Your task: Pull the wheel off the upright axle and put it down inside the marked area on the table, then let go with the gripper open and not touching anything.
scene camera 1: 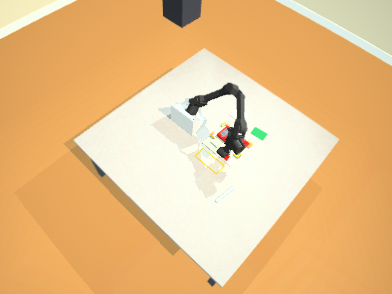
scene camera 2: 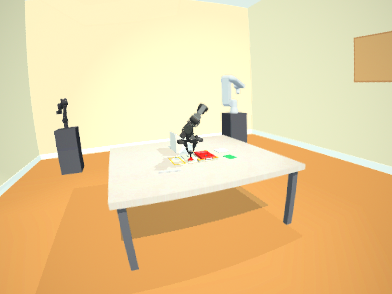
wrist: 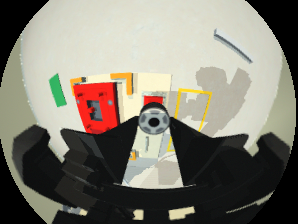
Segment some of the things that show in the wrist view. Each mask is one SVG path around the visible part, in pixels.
My gripper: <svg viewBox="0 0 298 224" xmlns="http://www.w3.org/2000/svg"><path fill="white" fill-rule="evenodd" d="M12 143L13 165L25 186L57 204L86 210L84 216L59 209L52 224L247 224L267 198L261 205L253 202L270 196L277 188L291 153L289 144L274 132L258 137L255 144L259 151L251 156L243 148L249 140L247 133L210 137L177 117L170 117L170 135L185 188L146 189L122 185L137 135L138 116L100 135L60 129L69 148L63 164L49 148L52 136L41 125L32 124L33 127L13 137ZM194 208L194 213L185 213L186 217L170 220L169 210L188 206ZM114 208L144 210L142 220L130 220L114 212Z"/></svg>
A wheel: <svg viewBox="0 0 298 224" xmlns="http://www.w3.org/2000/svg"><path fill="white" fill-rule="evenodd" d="M149 103L141 109L140 116L138 116L138 125L140 125L142 131L149 133L149 135L158 135L158 133L165 132L168 129L170 117L164 105Z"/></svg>
